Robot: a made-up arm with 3 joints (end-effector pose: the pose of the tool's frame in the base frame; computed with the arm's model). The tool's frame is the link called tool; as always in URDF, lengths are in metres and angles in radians.
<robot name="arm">
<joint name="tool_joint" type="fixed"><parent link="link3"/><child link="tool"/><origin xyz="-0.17 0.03 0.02"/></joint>
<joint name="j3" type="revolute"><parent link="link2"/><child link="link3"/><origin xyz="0.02 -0.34 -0.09"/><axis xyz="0 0 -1"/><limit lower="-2.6" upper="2.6"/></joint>
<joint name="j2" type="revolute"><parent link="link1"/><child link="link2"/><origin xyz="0.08 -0.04 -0.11"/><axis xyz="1 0 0"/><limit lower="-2.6" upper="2.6"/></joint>
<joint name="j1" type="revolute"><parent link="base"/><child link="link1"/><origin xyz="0 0 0.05"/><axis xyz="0 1 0"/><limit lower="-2.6" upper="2.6"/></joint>
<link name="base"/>
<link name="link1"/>
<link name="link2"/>
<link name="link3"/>
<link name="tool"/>
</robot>
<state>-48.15 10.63 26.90</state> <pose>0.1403 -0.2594 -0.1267 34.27 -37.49 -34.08</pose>
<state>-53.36 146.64 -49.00</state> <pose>0.2189 0.3732 -0.1554 -141.94 -50.72 -84.70</pose>
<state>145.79 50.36 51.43</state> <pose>-0.1830 -0.1063 0.2880 -122.24 -8.47 -149.72</pose>
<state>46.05 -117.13 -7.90</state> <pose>0.1072 0.0498 0.2541 -121.68 52.94 -5.97</pose>
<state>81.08 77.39 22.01</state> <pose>-0.3705 -0.0259 0.0388 -81.63 76.56 -159.39</pose>
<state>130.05 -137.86 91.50</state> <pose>-0.0432 0.0397 -0.0893 -58.43 24.30 54.42</pose>
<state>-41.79 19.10 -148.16</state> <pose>0.3871 -0.4472 -0.0400 -38.42 25.94 146.33</pose>
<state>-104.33 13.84 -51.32</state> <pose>0.2850 -0.4640 0.0922 -106.85 -34.01 113.88</pose>
